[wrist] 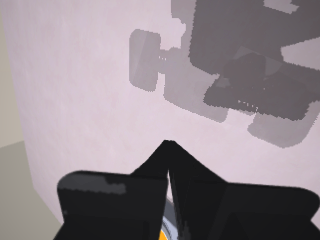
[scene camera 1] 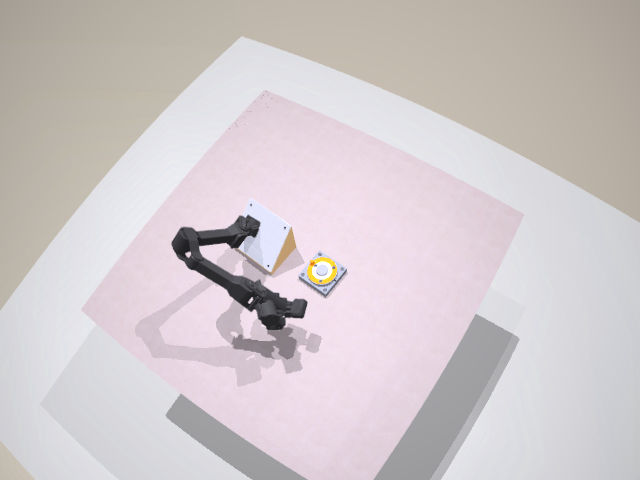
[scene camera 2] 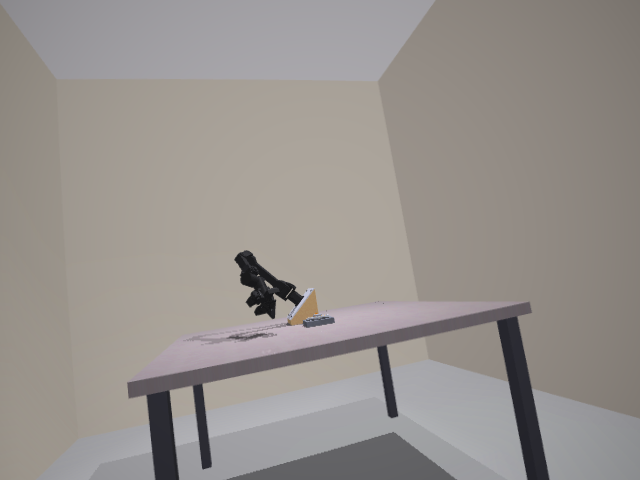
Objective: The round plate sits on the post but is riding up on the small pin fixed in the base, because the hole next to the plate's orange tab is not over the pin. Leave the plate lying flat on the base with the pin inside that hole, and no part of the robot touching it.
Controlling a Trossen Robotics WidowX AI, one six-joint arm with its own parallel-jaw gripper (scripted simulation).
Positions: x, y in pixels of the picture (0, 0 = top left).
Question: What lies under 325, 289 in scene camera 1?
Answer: A grey square base.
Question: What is my gripper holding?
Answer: Nothing.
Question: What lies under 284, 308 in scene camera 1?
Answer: My gripper.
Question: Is my gripper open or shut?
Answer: Shut.
